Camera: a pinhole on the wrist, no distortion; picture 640 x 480 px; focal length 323.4 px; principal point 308.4 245.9 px. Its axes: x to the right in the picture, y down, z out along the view. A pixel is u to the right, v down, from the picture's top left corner.
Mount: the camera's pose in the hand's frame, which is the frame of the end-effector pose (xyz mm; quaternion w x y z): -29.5 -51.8 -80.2 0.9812 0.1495 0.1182 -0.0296
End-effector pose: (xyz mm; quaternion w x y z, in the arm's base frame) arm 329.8 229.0 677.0 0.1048 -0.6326 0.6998 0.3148
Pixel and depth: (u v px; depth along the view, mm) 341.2 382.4 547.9
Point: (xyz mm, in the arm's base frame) 176.2 366.7 211.3
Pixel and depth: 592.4 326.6 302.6
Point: 309.2 71.3 365.0
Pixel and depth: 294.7 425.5 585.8
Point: 90.3 463.3 205.6
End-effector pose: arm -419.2 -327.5 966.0 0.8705 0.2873 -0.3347 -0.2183
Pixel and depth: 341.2 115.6 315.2
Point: -547.7 -619.8 922.7
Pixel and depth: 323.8 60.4 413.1
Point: -617.2 -740.7 873.9
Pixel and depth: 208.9 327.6 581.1
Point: -860.3 -546.8 1217.7
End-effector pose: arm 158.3 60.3 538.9 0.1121 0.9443 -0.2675 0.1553
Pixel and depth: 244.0 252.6 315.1
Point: 270.9 117.4 302.0
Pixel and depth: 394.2 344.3 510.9
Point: 471.8 -117.7 236.9
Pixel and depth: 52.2 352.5 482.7
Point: 71.0 72.4 -32.0
